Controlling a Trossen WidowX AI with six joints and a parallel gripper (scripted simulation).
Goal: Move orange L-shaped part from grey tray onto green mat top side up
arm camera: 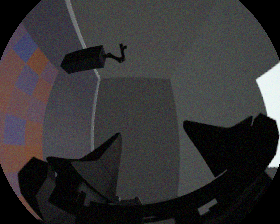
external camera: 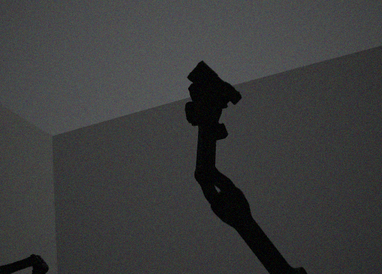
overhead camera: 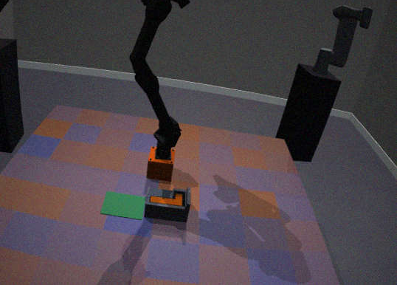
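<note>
My gripper tip is now 680 mm above the orange L-shaped part, 360 mm short of it and 150 mm to the right of it. Also, from my gripper tip: green mat: 740 mm below, 350 mm ahead, 20 mm to the right.
</note>
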